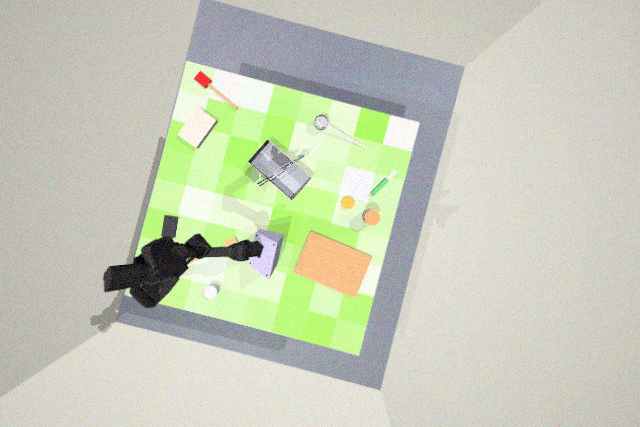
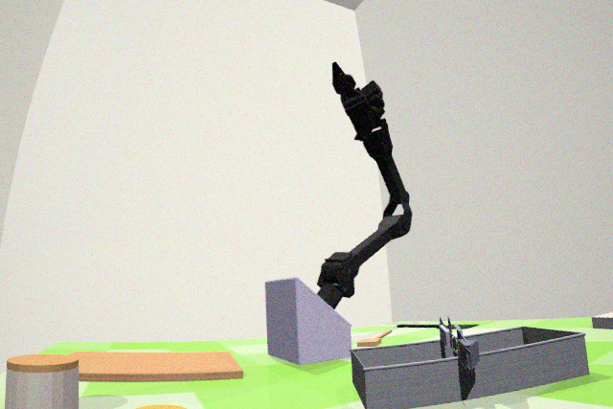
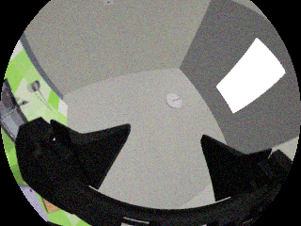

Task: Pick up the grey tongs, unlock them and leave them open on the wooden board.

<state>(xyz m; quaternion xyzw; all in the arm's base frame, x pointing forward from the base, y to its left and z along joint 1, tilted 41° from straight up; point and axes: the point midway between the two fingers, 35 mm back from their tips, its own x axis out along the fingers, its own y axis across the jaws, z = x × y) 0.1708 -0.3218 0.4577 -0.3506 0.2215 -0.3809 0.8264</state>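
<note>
Right now my gripper tip is 270 mm short of the grey roasting tin, 10 mm to the right of it and 670 mm above it. From my gripper tip the other things lie so: wooden board: 110 mm behind, 420 mm to the right, 690 mm below; white cylinder: 450 mm behind, 140 mm to the left, 680 mm below; black spatula: 290 mm behind, 460 mm to the left, 690 mm below.
</note>
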